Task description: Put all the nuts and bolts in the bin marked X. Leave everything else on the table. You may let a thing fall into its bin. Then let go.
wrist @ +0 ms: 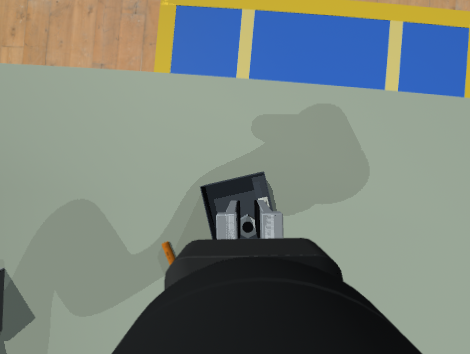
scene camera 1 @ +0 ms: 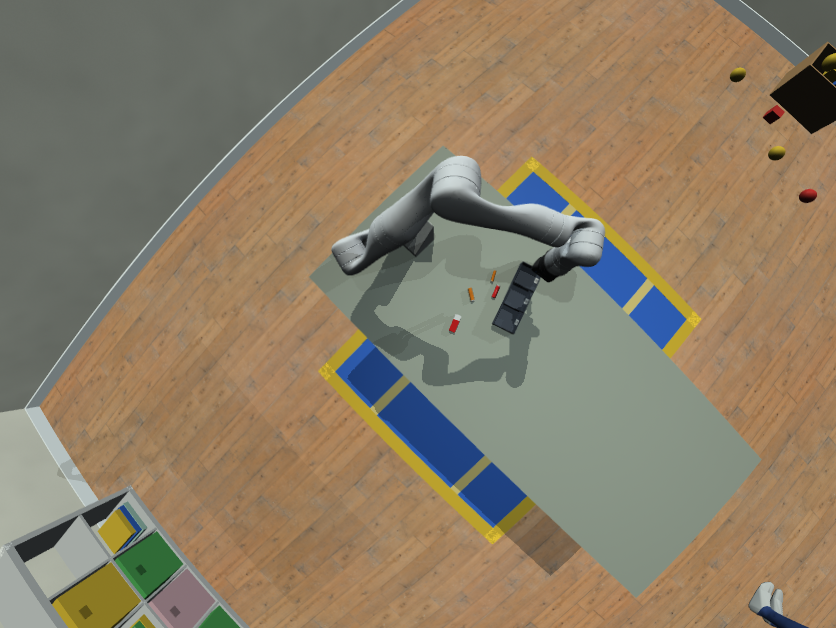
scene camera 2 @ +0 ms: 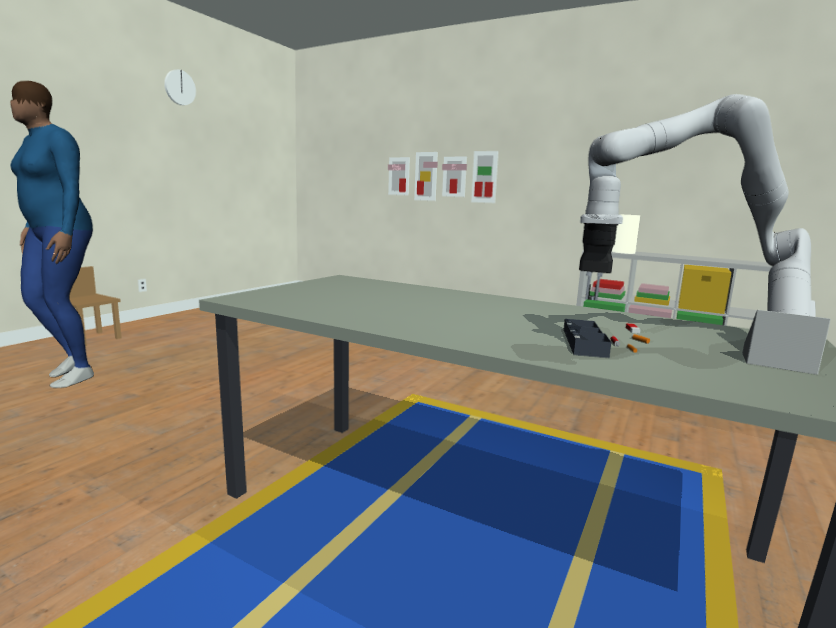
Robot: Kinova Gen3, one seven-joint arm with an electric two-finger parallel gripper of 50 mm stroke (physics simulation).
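Places are measured from the arm's base along level axes (x up, y back, z right), in millimetres.
Pixels of known places: gripper, between the fingertips: (wrist: 247,213) (scene camera 2: 591,299); arm's base, origin of its link: (scene camera 2: 788,333).
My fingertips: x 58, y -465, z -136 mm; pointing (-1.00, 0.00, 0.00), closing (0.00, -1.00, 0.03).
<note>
Ahead of a thing's pixels: the offset from my fingertips to its middle.
A grey hex nut {dz +10, dx +2, dy +0 mm} (wrist: 247,218) is held between the fingers of my gripper (scene camera 2: 594,296) (wrist: 247,213), which is shut on it. The gripper is high above the end compartment of the dark three-compartment bin tray {dz +96, dx -114, dy -6 mm} (scene camera 1: 511,307) (scene camera 2: 592,348) (wrist: 204,200), at the tray's upper end in scene camera 1. The rest of the tray is hidden in the wrist view by the gripper body. The small white labels are too small to read, so I cannot tell which bin is X. No loose nuts or bolts can be made out on the table.
Two orange batteries {dz +81, dx -129, dy +111 mm} (scene camera 1: 493,276) {dz +186, dx -127, dy +138 mm} (scene camera 1: 471,294) (scene camera 2: 640,338) (scene camera 2: 631,348) (wrist: 168,252) and a red battery {dz +121, dx -127, dy +71 mm} (scene camera 1: 496,292) (scene camera 2: 614,341) lie beside the tray. A red and white block {dz +307, dx -127, dy +124 mm} (scene camera 1: 454,325) (scene camera 2: 632,327) lies farther off. A grey box (scene camera 1: 420,239) (scene camera 2: 787,341) stands near the arm's base.
</note>
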